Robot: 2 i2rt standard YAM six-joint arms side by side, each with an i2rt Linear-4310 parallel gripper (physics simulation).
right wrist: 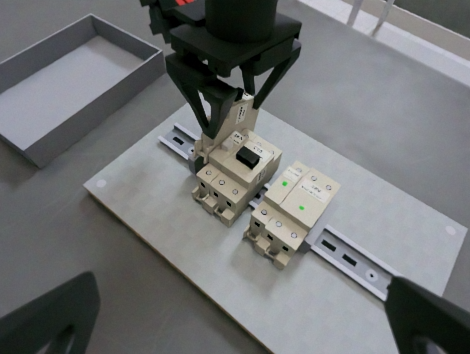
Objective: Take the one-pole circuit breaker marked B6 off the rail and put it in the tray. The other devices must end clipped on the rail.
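A narrow beige one-pole breaker stands raised at the left end of the left device group; its marking is too blurred to read. My left gripper is shut on it, with a black finger on either side. The breaker's lower part is partly hidden by its neighbours. My right gripper is open, its fingers wide apart at the bottom corners of the view, above the board. The rail runs diagonally across the board. The grey tray lies at the upper left, apart from the board.
Next to the held breaker are a narrow device and a wider device with a black switch. To the right, a narrow device and a wide device, both with green marks, sit on the rail. The pale board carries the rail.
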